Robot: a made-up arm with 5 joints.
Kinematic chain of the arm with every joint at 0, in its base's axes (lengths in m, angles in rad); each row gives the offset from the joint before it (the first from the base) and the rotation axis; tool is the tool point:
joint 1: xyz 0 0 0.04 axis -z
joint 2: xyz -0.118 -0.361 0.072 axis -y
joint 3: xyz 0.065 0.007 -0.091 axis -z
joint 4: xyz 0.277 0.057 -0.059 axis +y
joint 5: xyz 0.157 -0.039 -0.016 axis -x
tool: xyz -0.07 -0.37 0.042
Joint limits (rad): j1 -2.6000..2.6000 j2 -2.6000..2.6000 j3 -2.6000..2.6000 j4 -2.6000..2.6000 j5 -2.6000..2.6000
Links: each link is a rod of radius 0.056 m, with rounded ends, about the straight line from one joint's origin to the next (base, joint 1, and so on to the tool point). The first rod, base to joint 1, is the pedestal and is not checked.
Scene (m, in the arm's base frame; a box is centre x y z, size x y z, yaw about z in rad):
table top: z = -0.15
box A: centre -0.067 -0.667 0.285 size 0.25 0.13 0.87 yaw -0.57
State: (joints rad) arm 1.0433 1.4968 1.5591 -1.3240 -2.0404
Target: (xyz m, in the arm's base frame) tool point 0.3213 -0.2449 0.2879
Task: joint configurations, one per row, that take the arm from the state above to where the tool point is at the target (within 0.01 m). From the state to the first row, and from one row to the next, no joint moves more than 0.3 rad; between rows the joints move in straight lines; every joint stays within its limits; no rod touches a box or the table.
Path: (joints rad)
1: 1.0465 1.3839 1.2724 -1.4466 -2.2269
2: 1.0496 1.2709 0.9858 -1.5691 -2.4135
3: 1.0528 1.1580 0.6991 -1.6917 -2.6000
4: 0.9931 1.0259 0.4711 -1.5637 -2.6000
5: 0.9333 0.8938 0.2430 -1.4357 -2.6000
6: 0.8736 0.7617 0.0149 -1.3078 -2.6000
7: 0.8138 0.6297 -0.2132 -1.1798 -2.6000

